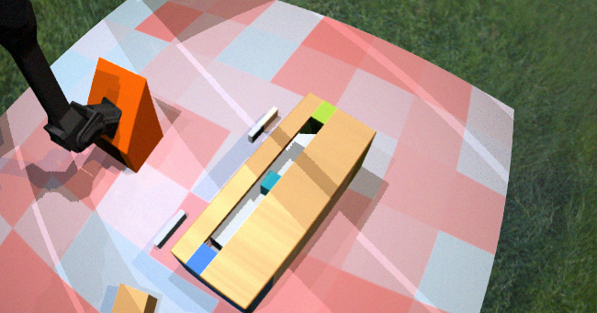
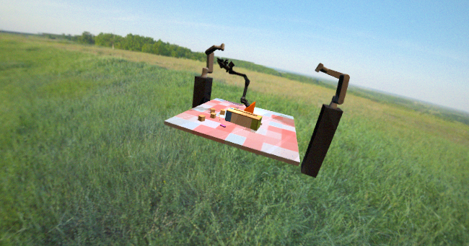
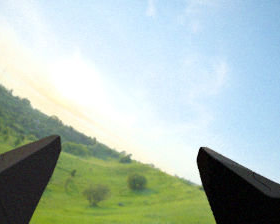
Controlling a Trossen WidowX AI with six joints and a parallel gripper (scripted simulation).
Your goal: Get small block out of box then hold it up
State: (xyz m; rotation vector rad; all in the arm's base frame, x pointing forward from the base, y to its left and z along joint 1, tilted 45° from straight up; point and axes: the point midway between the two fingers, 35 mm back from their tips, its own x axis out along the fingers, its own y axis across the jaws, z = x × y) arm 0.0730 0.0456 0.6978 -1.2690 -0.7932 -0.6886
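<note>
My gripper tip is 58 cm above the box, 55 cm to the right of it and 19 cm short of it. The rest, counted from my gripper tip: cyan block 56 cm to the left, 56 cm below, 21 cm ahead; then tan cube 62 cm below, 24 cm to the left, 12 cm ahead.
</note>
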